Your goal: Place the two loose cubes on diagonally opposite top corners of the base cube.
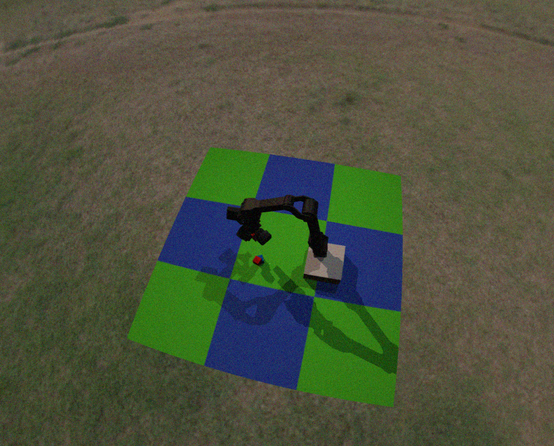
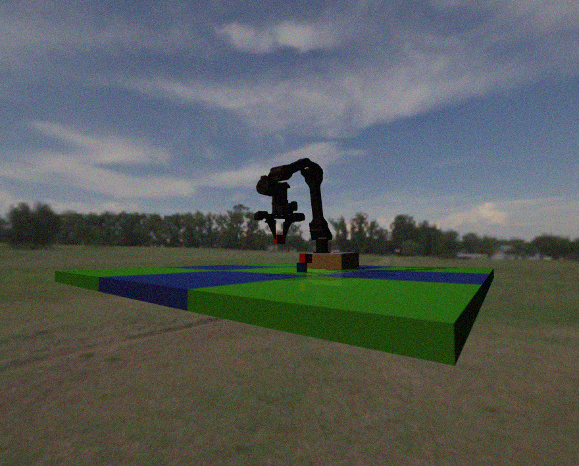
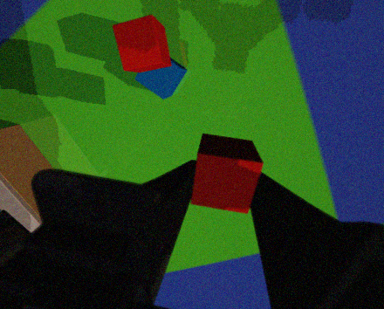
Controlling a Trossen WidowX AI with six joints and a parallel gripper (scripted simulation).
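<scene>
My gripper tip is now 10 cm to the right of the red cube, 7 cm above it and 1 cm past it. The rest, counted from my gripper tip: blue cube (10 cm below, 8 cm to the left, 2 cm behind).
</scene>
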